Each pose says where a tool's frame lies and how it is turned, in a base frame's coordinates. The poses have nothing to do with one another.
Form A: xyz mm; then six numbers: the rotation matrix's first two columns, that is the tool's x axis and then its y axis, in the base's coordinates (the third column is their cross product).
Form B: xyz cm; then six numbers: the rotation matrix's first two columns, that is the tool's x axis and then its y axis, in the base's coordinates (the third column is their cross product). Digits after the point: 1 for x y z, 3 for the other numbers.
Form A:
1: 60, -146, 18, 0.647, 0.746, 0.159, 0.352, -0.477, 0.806
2: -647, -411, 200, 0.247, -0.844, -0.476, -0.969, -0.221, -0.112
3: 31, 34, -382, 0.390, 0.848, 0.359, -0.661, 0.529, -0.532
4: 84, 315, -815, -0.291, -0.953, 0.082, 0.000, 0.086, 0.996
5: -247, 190, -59, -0.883, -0.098, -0.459, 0.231, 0.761, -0.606
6: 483, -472, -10, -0.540, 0.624, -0.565, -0.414, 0.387, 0.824
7: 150, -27, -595, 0.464, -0.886, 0.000, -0.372, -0.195, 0.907
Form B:
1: 6.0, -14.6, 1.8, 0.647, 0.746, 0.159, 0.352, -0.477, 0.806
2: -64.7, -41.1, 20.0, 0.247, -0.844, -0.476, -0.969, -0.221, -0.112
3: 3.1, 3.4, -38.2, 0.390, 0.848, 0.359, -0.661, 0.529, -0.532
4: 8.4, 31.5, -81.5, -0.291, -0.953, 0.082, 0.000, 0.086, 0.996
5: -24.7, 19.0, -5.9, -0.883, -0.098, -0.459, 0.231, 0.761, -0.606
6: 48.3, -47.2, -1.0, -0.540, 0.624, -0.565, -0.414, 0.387, 0.824
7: 15.0, -2.7, -59.5, 0.464, -0.886, 0.000, -0.372, -0.195, 0.907
